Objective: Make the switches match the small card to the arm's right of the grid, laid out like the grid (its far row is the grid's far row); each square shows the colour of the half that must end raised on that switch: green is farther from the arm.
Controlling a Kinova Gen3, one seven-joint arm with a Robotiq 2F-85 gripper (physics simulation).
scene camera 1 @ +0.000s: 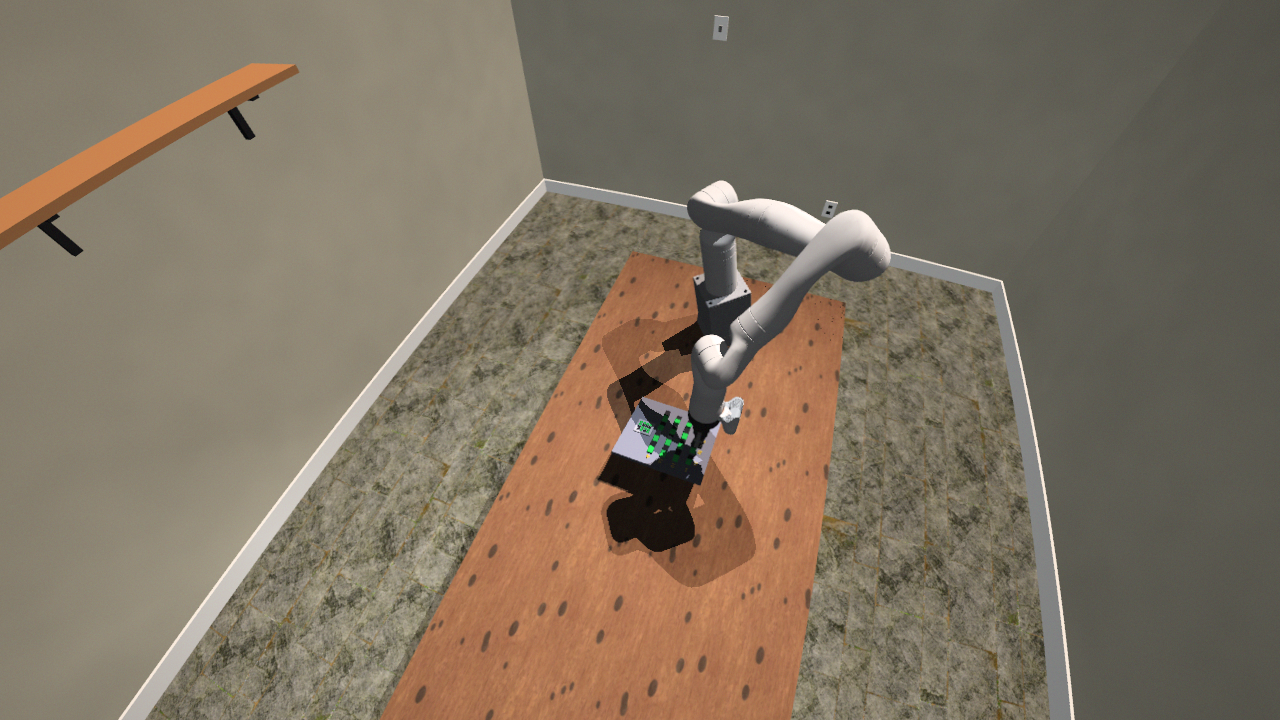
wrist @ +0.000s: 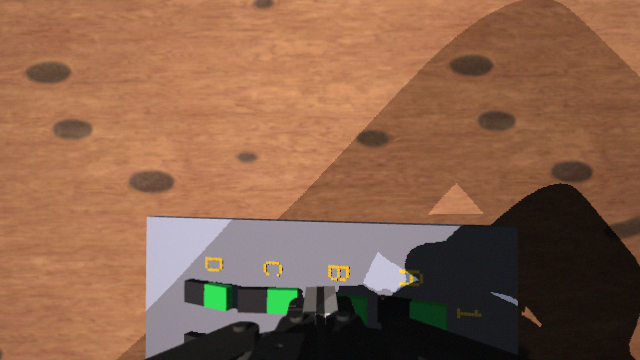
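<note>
A pale switch panel (scene camera 1: 631,447) (wrist: 170,235) stands in front of the arm. In the wrist view, one line of black-and-green switches runs beside yellow letters: the D switch (wrist: 216,296), the C switch (wrist: 281,300), the B switch (wrist: 359,309) and the A switch (wrist: 428,313), the last two in shadow. Each has its green half to the right in the image; which halves are raised is hard to tell. The small card (scene camera 1: 644,428) lies on the panel, left in the scene view. My gripper (wrist: 321,307) is shut and empty, over the panel between C and B; it covers part of the B switch.
The panel stands on a brown wooden surface (scene camera 1: 572,617) (wrist: 150,100) with dark spots. The arm's shadow falls across the panel and wood. A white object (scene camera 1: 733,410) shows beside the wrist. A wooden shelf (scene camera 1: 152,134) is on the left wall.
</note>
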